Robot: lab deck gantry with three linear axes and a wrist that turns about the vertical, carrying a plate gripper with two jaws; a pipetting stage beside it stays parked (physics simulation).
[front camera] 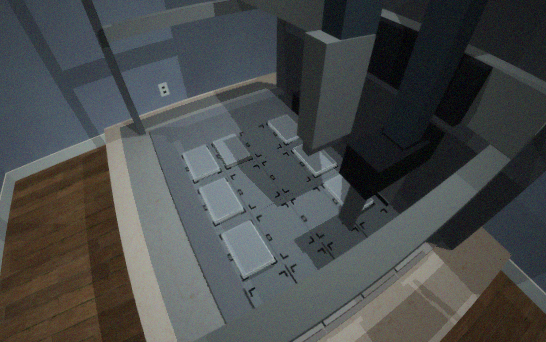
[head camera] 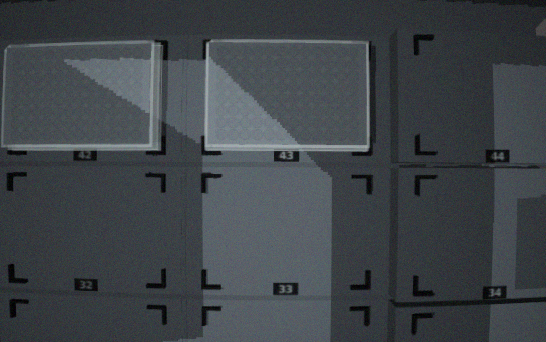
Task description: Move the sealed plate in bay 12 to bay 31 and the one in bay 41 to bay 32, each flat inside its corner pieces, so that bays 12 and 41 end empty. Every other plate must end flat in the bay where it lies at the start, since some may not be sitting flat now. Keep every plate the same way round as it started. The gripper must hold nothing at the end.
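Seen in the pictures: gripper, between the fingertips: [front camera: 364, 210]; robot's base, origin of its link: [front camera: 182, 156].
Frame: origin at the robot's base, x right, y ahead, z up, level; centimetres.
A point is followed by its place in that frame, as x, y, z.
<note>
In the front view, sealed plate 12 [front camera: 221, 200] {-4.3, 23.8, 1.4} lies in the middle of the left row and plate 41 [front camera: 284, 128] {-35.3, 6.8, 1.4} at the far end of the right row. Bay 32 [head camera: 86, 230] {-25.6, 22.9, 0.0} is bare in the head view. Plates 42 [front camera: 322, 165] {-36.0, 27.5, 1.4} [head camera: 77, 100] {-35.9, 23.0, 1.4} and 43 [front camera: 336, 189] {-33.8, 36.8, 1.4} [head camera: 285, 95] {-36.2, 39.0, 1.4} lie inside their corners, with no clear tilt. Plates 11 [front camera: 201, 162] {-4.4, 7.4, 1.4} and 13 [front camera: 248, 248] {-4.4, 39.9, 1.4} look flat; for plate 21 [front camera: 232, 150] {-15.0, 7.6, 1.4} I cannot tell. My gripper [front camera: 366, 211] {-26.0, 51.0, 15.9} hangs near bays 43 and 44, open, holding nothing, its far jaw mostly hidden.
The parked pipetting stage [front camera: 335, 90] stands behind my gripper and hides part of the far right deck. A raised rim [front camera: 165, 240] {13.6, 26.4, -1.0} surrounds the deck. A dark upright post [front camera: 117, 75] {10.2, -20.7, 24.0} stands at the far left corner. Bay 44's label [head camera: 497, 156] {-31.8, 55.6, 1.5} shows at the head view's right.
</note>
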